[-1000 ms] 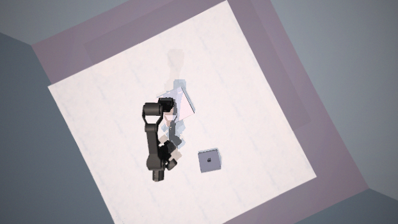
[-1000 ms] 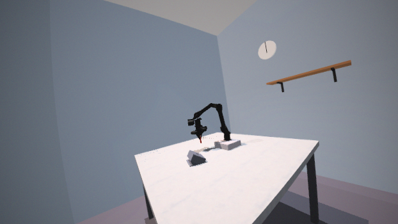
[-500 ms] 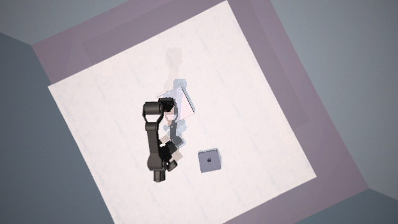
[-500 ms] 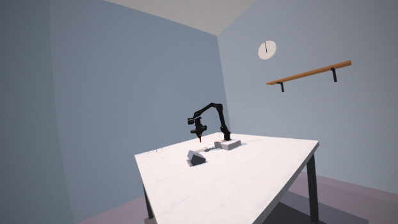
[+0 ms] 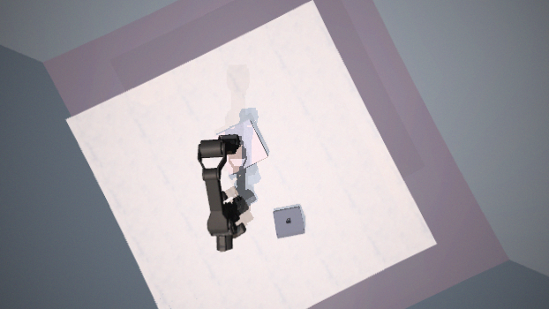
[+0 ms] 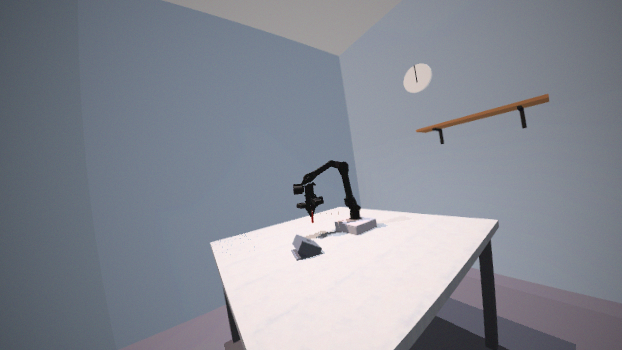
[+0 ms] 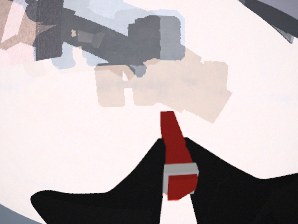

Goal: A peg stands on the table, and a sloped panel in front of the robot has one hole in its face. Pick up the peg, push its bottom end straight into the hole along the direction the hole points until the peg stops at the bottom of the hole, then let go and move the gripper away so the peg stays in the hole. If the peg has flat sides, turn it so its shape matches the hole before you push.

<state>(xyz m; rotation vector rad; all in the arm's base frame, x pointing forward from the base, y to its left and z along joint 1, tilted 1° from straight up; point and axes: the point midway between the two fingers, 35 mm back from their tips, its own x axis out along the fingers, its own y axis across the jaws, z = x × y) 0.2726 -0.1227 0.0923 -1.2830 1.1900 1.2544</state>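
My gripper tip is 190 mm to the right of the grey sloped panel, 180 mm short of it and 90 mm above it. Round my gripper tip: red peg 20 mm above.
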